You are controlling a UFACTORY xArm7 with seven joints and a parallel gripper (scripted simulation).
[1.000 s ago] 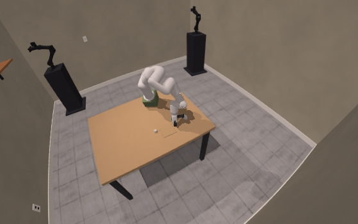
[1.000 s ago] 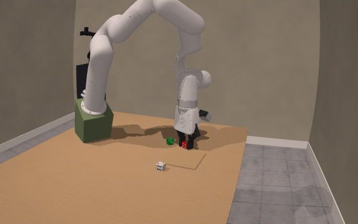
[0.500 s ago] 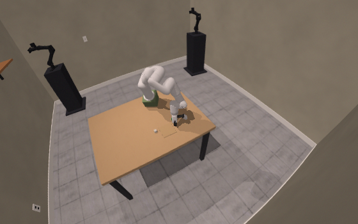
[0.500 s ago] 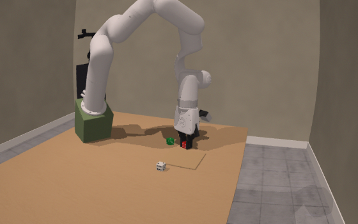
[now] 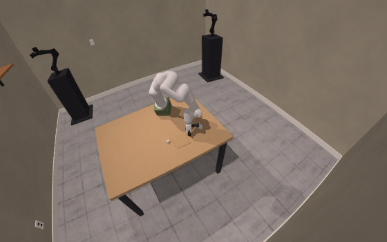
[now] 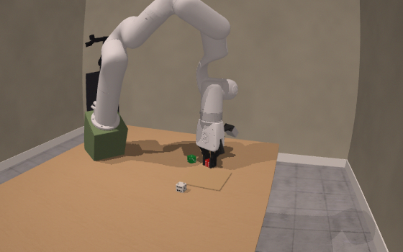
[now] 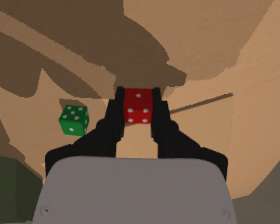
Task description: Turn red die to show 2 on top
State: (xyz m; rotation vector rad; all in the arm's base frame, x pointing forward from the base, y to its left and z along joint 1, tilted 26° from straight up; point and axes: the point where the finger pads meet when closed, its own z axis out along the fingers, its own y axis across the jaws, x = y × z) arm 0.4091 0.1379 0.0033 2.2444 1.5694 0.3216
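Now: hand 3 cm short of the tan mat, 10 cm to the left of it and 2 cm above it. The rest, counted from my hand: green die 7 cm behind, 1 cm below; then white die 22 cm to the right, 1 cm below; then red die 1 cm below.
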